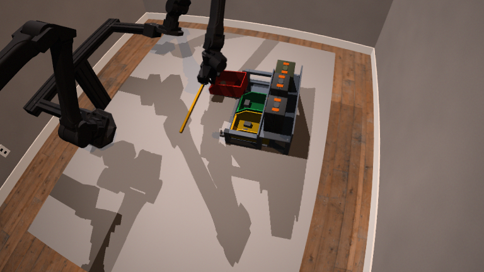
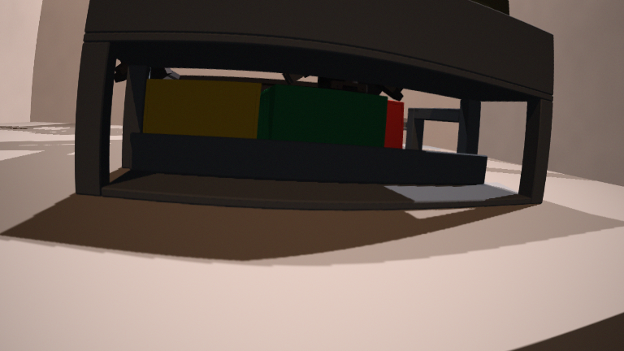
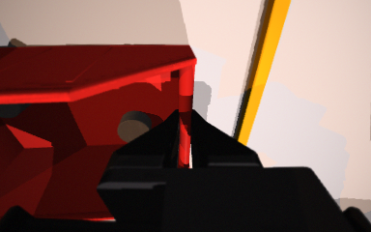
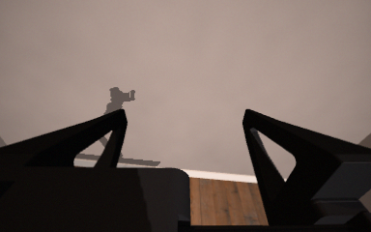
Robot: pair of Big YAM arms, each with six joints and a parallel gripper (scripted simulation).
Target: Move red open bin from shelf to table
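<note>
My left gripper is now 80 mm short of the red open bin and 20 mm below it. Also, from my left hand: grey shelf 280 mm ahead, 100 mm to the right, 40 mm above; then green bin 250 mm ahead, 100 mm to the right, 10 mm above.
</note>
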